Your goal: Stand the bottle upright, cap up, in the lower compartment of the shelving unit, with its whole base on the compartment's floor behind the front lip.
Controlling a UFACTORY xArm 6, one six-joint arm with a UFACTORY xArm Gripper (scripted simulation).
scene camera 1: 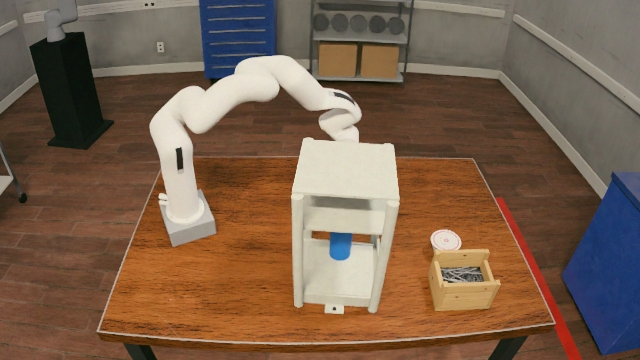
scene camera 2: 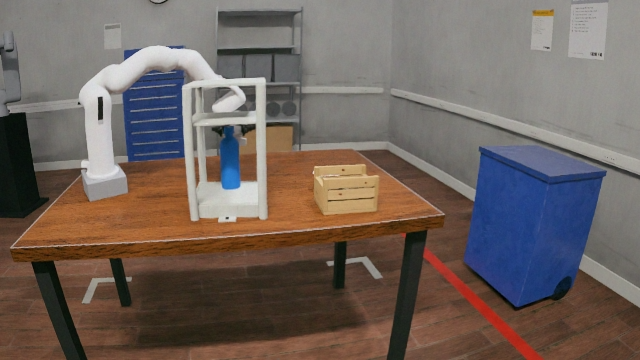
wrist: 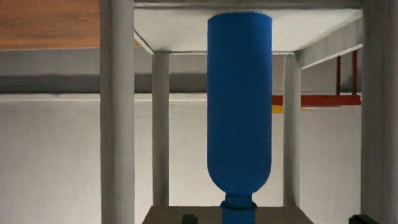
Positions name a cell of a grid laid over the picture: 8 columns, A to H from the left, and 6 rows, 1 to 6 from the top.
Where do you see a blue bottle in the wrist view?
E2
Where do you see a blue bottle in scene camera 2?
C3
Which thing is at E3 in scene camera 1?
A white shelving unit.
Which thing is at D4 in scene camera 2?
A white shelving unit.
